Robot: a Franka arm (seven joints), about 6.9 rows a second.
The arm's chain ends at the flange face. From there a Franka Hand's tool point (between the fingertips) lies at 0.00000 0.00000 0.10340 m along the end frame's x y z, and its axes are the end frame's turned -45 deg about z.
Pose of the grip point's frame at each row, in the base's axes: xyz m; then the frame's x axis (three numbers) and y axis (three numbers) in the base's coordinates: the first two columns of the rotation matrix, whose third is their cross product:
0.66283 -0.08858 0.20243 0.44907 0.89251 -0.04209 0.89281 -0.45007 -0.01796
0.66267 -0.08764 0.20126 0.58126 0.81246 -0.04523 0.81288 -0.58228 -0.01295
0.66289 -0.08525 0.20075 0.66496 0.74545 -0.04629 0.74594 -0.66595 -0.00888
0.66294 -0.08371 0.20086 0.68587 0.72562 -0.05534 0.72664 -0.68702 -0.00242
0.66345 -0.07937 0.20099 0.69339 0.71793 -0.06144 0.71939 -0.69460 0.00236
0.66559 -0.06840 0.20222 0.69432 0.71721 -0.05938 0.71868 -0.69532 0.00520
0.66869 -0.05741 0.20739 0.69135 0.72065 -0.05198 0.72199 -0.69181 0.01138
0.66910 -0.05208 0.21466 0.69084 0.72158 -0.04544 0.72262 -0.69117 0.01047
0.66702 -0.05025 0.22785 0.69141 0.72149 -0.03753 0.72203 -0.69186 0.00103
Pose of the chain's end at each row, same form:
0.66645 -0.08553 0.30572 0.94885 0.31285 -0.04246 0.31377 -0.94935 0.01706
0.66648 -0.08462 0.30455 0.98581 0.16276 -0.04114 0.16378 -0.98623 0.02283
0.66676 -0.08229 0.30404 0.99766 0.05621 -0.03901 0.05726 -0.99801 0.02645
0.66705 -0.07972 0.30410 0.99880 0.02729 -0.04084 0.02883 -0.99889 0.03742
0.66769 -0.07463 0.30419 0.99899 0.01650 -0.04178 0.01838 -0.99881 0.04511
0.66947 -0.06361 0.30544 0.99914 0.01548 -0.03831 0.01723 -0.99881 0.04566
0.67156 -0.05272 0.31064 0.99938 0.02039 -0.02871 0.02167 -0.99876 0.04480
0.67157 -0.04794 0.31795 0.99947 0.02150 -0.02473 0.02247 -0.99897 0.03953
0.66963 -0.04737 0.33118 0.99945 0.02095 -0.02581 0.02165 -0.99939 0.02727

